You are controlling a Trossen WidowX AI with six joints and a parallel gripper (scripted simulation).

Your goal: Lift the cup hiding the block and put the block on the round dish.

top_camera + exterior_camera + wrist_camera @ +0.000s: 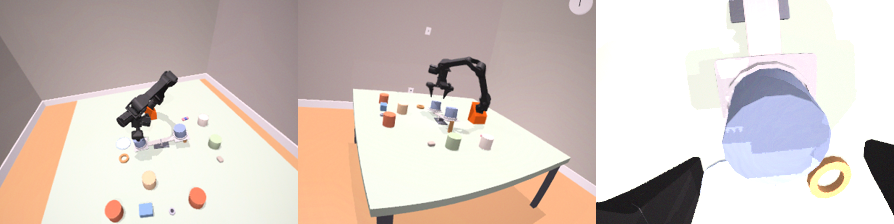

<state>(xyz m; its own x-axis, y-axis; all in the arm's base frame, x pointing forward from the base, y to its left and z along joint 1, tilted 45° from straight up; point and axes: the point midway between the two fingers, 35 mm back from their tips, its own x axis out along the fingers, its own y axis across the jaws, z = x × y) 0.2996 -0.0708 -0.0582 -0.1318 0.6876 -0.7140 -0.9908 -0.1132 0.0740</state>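
My gripper tip is now 7 cm above the lavender block. The rest, counted from my gripper tip: balance: 14 cm to the left, 8 cm below; round dish: 4 cm behind, 11 cm to the right, 11 cm below; tan cylinder: 25 cm ahead, 6 cm to the left, 8 cm below.
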